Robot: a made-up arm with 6 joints.
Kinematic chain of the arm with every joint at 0, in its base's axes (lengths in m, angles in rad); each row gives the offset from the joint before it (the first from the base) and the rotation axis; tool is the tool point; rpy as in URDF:
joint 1: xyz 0 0 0.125 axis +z
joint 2: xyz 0 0 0 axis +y
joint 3: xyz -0.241 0 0.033 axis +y
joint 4: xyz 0.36 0 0.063 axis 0.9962 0 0.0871
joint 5: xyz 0 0 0 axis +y
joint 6: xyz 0.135 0 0.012 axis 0.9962 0 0.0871
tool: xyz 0 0 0 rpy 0 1.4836 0
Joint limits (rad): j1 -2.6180..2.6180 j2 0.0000..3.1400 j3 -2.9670..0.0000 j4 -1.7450..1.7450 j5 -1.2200..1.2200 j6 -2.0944..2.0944
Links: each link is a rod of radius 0.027 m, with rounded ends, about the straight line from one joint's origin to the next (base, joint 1, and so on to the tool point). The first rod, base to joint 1, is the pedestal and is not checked.
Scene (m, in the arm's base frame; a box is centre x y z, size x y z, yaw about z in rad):
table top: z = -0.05
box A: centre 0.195 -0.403 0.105 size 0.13 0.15 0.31 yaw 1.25
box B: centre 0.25 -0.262 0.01 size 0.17 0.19 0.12 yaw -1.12
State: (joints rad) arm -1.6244 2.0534 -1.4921 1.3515 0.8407 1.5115
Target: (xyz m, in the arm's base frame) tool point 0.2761 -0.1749 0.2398
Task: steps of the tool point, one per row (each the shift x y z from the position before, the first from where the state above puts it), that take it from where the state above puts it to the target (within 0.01 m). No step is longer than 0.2 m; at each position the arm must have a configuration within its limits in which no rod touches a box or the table.
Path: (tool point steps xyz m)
1: 0.0081 0.0234 0.1589
2: 0.0093 0.0686 0.1462
3: 0.0103 0.1085 0.1207
4: 0.0106 0.1396 0.0840
5: 0.0639 -0.0451 -0.1208
6: 0.0678 0.0156 -0.1366
7: 0.0373 0.0689 -0.1366

